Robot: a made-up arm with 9 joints. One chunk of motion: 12 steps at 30 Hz.
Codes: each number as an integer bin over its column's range. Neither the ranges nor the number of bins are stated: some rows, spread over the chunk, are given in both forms.
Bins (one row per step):
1: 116 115 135 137 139 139
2: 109 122 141 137 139 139
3: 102 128 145 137 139 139
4: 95 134 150 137 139 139
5: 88 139 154 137 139 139
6: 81 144 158 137 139 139
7: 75 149 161 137 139 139
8: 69 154 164 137 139 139
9: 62 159 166 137 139 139
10: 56 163 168 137 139 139
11: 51 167 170 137 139 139
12: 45 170 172 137 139 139
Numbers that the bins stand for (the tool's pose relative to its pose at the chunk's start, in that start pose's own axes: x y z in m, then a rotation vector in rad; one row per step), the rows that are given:
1: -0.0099 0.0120 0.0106 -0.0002 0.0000 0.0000
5: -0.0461 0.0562 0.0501 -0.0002 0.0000 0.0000
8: -0.0707 0.0838 0.0709 -0.0002 0.0000 0.0000
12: -0.1018 0.1133 0.0875 -0.0002 0.0000 0.0000
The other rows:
2: -0.0189 0.0249 0.0231 -0.0002 0.0000 0.0000
3: -0.0280 0.0359 0.0314 -0.0002 0.0000 0.0000
4: -0.0371 0.0470 0.0418 -0.0002 0.0000 0.0000
6: -0.0552 0.0654 0.0584 -0.0002 0.0000 0.0000
7: -0.0629 0.0746 0.0646 -0.0002 0.0000 0.0000
9: -0.0798 0.0931 0.0750 -0.0002 0.0000 0.0000
10: -0.0875 0.1004 0.0792 -0.0002 0.0000 0.0000
11: -0.0940 0.1078 0.0833 -0.0002 0.0000 0.0000

